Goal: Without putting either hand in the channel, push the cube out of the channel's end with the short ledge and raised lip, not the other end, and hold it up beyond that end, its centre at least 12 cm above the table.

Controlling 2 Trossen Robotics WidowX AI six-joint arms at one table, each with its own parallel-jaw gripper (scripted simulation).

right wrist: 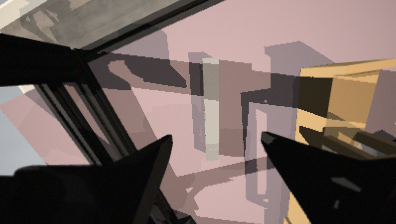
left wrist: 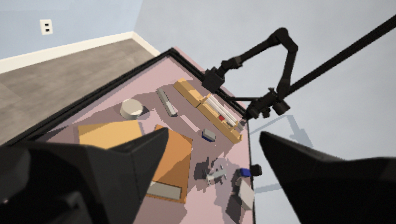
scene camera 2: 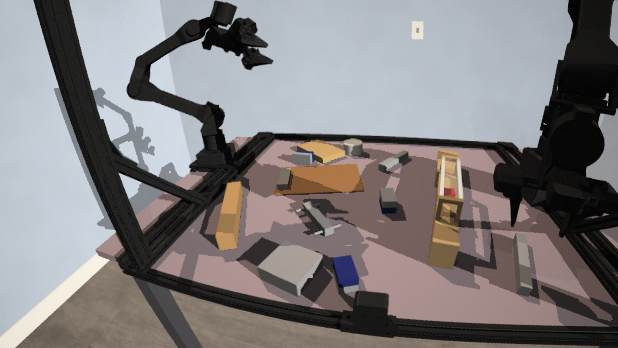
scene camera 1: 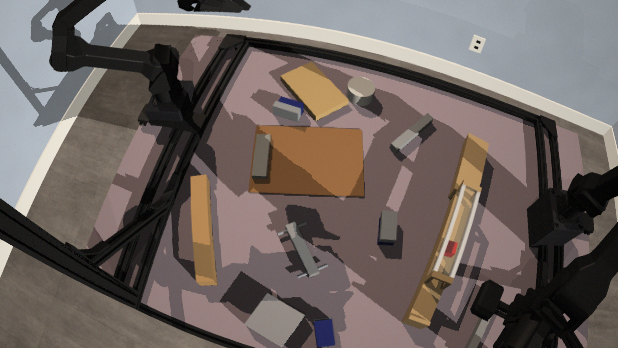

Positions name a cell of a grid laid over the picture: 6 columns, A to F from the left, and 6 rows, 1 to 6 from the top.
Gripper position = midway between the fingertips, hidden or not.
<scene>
In view: the left gripper (scene camera 2: C1), the right gripper (scene camera 2: F4), a tan bar (scene camera 1: B5), a grey pinned tool (scene camera 1: C5) and an orange mat (scene camera 1: D3).
The tan bar also shows in scene camera 2 (scene camera 2: C5). The orange mat is seen too in the left wrist view (left wrist: C5) and in scene camera 2 (scene camera 2: D4). The left gripper shows as well in the left wrist view (left wrist: D4). The right wrist view does not show the tan bar: it is out of frame. The left wrist view misses the tan bar: it is out of frame.
</scene>
